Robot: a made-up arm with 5 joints.
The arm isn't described. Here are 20 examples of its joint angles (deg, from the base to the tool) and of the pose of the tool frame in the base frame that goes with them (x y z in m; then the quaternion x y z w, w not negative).
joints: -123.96 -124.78 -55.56 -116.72 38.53
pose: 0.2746 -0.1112 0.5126 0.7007 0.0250 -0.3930 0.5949
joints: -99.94 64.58 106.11 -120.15 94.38
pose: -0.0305 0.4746 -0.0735 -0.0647 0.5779 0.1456 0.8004
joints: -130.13 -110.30 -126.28 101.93 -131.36
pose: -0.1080 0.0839 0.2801 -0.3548 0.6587 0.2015 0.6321
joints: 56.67 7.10 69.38 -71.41 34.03
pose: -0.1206 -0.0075 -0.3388 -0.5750 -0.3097 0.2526 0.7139
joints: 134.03 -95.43 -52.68 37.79 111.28
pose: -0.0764 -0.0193 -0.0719 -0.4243 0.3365 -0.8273 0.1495
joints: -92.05 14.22 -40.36 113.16 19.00
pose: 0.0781 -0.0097 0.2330 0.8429 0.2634 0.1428 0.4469
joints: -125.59 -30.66 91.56 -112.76 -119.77
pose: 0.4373 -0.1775 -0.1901 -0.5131 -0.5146 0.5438 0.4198
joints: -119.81 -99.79 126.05 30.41 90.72
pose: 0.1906 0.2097 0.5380 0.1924 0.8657 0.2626 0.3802
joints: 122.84 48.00 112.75 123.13 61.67
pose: -0.0846 0.0331 0.1918 0.4349 -0.3674 -0.4984 0.6538
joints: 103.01 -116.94 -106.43 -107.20 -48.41
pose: 0.0959 0.4049 0.3350 0.0743 -0.7917 -0.3894 0.4648
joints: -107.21 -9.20 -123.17 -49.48 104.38
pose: 0.3249 0.2998 -0.2390 -0.4042 -0.6678 0.2926 0.5523
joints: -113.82 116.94 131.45 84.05 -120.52
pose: 0.1838 0.0145 0.2077 -0.9155 -0.2701 0.1938 0.2268
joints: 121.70 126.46 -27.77 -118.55 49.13
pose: -0.4129 -0.2822 0.3943 0.7060 -0.2646 0.4973 0.4292
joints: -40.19 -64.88 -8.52 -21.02 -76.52
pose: -0.3263 0.1134 0.2206 -0.4825 0.8136 0.0214 0.3236
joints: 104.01 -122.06 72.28 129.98 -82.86
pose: -0.3280 0.1289 0.1414 -0.6478 0.4750 -0.4628 0.3750
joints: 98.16 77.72 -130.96 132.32 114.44
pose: -0.1211 -0.0518 -0.0441 -0.1007 0.2362 -0.3318 0.9077
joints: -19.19 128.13 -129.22 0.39 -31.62
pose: 0.0783 -0.2557 0.5770 0.9308 -0.1692 -0.1080 0.3055
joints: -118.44 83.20 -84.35 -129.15 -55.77
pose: -0.2783 0.4526 0.0436 -0.4232 0.2933 0.0166 0.8571
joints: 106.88 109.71 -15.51 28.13 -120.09
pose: 0.1400 -0.0334 0.0733 0.0539 0.0184 -0.6083 0.7916
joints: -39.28 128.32 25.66 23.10 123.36
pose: -0.0298 0.2333 0.1055 -0.4439 0.6915 -0.0368 0.5688
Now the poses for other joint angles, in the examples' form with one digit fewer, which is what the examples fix.
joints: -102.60 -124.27 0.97 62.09 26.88
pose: -0.165 0.097 0.231 -0.420 0.510 0.128 0.740
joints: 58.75 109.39 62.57 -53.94 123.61
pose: 0.369 -0.393 0.012 0.568 0.342 -0.712 0.231
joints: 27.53 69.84 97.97 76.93 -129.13
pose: -0.141 -0.177 0.229 -0.474 0.798 0.245 0.281
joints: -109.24 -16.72 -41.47 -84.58 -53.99
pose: -0.080 -0.143 -0.282 -0.782 -0.074 0.088 0.613
